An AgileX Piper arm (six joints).
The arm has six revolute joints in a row. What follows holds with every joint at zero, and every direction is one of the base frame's. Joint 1 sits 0.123 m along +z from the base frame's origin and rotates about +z. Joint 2 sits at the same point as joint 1 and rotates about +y. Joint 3 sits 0.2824 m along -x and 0.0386 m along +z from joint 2 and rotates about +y. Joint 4 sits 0.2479 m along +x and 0.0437 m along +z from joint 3 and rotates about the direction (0.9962, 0, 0.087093). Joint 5 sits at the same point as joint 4 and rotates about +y. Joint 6 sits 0.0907 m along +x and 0.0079 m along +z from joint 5 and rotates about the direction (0.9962, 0, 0.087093). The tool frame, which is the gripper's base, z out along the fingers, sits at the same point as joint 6; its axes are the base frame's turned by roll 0, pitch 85.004 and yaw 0 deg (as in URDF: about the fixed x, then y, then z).
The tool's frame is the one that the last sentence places.
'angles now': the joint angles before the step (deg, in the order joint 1, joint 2, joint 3, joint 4, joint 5, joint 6). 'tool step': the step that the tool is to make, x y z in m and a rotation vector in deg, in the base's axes. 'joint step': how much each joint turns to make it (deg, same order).
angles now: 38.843, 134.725, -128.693, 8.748, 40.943, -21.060
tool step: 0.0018, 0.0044, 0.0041, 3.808, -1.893, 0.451
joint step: -0.005, 0.104, 0.010, 3.249, -3.824, -1.902
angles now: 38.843, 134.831, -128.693, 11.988, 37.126, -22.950
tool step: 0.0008, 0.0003, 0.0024, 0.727, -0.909, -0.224
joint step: 0.002, -0.100, -0.024, -0.007, -1.065, 0.009
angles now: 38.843, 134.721, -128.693, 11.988, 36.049, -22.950
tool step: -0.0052, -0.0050, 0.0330, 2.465, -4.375, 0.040
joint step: 0.005, -3.240, -0.003, -0.266, -1.665, -0.683
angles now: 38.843, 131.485, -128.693, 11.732, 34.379, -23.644
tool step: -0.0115, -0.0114, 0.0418, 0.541, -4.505, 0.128
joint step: 0.006, -4.637, 0.002, -2.156, 0.830, -0.281
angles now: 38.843, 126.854, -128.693, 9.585, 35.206, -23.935
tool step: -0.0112, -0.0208, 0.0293, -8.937, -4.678, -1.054
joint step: -0.006, -4.299, 0.005, -9.943, 6.257, -0.010
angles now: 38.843, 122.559, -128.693, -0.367, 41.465, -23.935
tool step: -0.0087, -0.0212, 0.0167, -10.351, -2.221, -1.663
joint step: -0.107, -3.052, 0.032, -8.432, 7.689, -1.643
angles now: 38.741, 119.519, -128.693, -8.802, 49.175, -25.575
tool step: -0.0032, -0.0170, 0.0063, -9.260, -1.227, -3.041
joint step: 0.002, -1.404, -0.034, -8.105, 6.308, -0.668
